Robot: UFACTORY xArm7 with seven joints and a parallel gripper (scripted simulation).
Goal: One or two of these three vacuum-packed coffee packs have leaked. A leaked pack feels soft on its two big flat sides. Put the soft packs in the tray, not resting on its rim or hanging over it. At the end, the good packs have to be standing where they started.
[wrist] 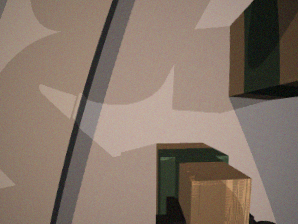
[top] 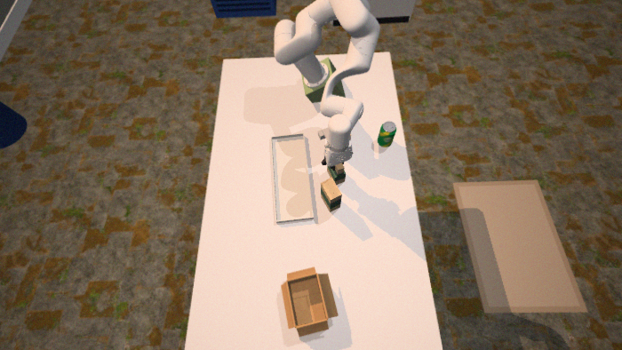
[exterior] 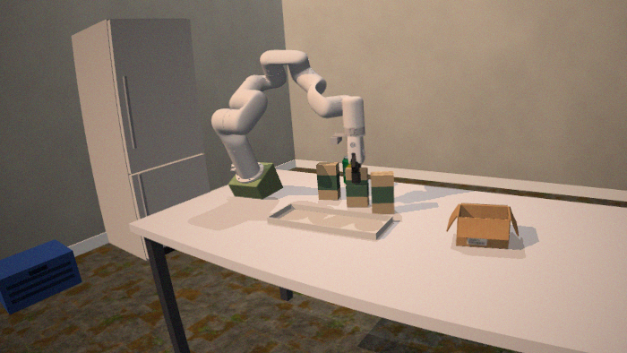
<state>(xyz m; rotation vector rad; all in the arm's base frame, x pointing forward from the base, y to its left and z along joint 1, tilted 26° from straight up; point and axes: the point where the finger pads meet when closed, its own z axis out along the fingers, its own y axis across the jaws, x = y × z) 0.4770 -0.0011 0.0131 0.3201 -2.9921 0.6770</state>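
The tray lies 190 mm to the right of my hand, 100 mm below it and 30 mm behind it. Also, from my hand: green can 250 mm to the left, 120 mm behind, 50 mm below; cardboard box 470 mm ahead, 200 mm to the right, 70 mm below.
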